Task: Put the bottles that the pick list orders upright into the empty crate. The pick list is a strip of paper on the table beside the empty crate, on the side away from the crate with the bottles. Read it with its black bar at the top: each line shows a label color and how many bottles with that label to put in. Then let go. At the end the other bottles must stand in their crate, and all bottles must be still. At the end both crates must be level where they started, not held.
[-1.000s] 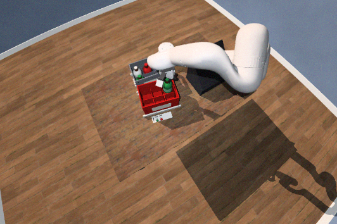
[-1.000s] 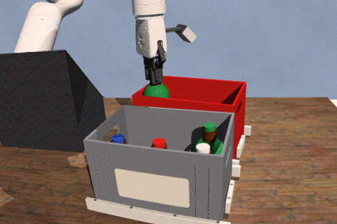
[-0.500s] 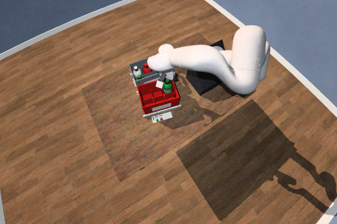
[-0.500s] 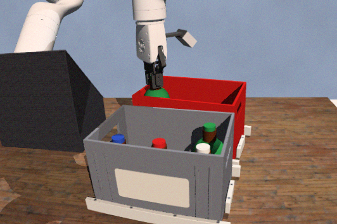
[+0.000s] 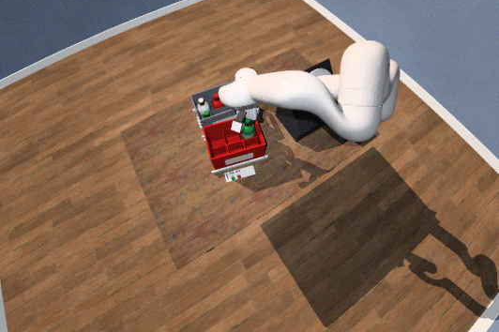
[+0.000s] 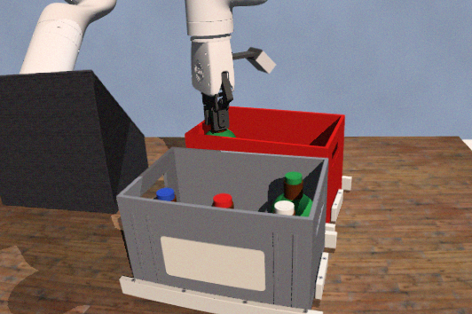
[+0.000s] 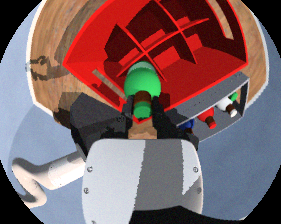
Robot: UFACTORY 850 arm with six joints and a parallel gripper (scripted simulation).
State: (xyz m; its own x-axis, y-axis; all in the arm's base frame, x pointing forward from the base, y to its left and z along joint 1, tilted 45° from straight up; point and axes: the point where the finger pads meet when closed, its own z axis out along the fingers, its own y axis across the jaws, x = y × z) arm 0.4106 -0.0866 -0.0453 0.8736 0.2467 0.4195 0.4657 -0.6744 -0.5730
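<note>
My gripper is now 120 mm above the red crate, 100 mm short of it and 10 mm to the right of it. From my hand the other things lie so: grey crate (210 mm to the right, 120 mm below, 30 mm ahead); then blue-capped bottle (230 mm to the right, 110 mm below, 70 mm behind); then green-capped bottle (200 mm to the right, 120 mm ahead, 110 mm below).
</note>
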